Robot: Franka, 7 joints.
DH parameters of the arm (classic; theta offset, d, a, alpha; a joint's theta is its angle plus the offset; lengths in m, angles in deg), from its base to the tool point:
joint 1: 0 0.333 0 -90
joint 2: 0 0 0 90
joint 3: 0 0.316 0.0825 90
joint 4: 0 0 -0.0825 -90
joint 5: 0 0.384 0 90
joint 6: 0 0 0.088 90
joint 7: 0 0.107 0 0
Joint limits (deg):
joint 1: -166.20..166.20
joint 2: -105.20..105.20
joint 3: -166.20..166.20
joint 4: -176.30..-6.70
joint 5: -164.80..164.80
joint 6: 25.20..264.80
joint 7: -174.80..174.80
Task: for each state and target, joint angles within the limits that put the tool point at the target. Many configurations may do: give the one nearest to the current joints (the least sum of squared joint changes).
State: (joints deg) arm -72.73 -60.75 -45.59 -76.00 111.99 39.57 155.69
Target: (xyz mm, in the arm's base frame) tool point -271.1 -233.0 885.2
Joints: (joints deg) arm -60.51 -32.64 -59.49 -93.00 111.16 54.74 155.69
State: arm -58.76 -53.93 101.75 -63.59 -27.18 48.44 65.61
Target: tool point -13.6 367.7 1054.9
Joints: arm -45.97 -26.16 87.38 -20.93 -38.77 95.72 65.61
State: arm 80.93 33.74 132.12 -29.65 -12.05 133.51 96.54
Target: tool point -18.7 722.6 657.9
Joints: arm 58.50 73.46 112.55 -42.53 -14.62 100.17 96.54
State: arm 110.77 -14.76 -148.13 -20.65 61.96 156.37 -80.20
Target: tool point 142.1 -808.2 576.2
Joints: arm 94.44 -58.13 -156.19 -27.29 57.48 149.63 -80.20
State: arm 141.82 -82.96 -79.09 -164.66 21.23 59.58 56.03
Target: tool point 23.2 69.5 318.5
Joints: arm 130.02 -75.28 -89.87 -174.76 -1.88 37.81 56.03
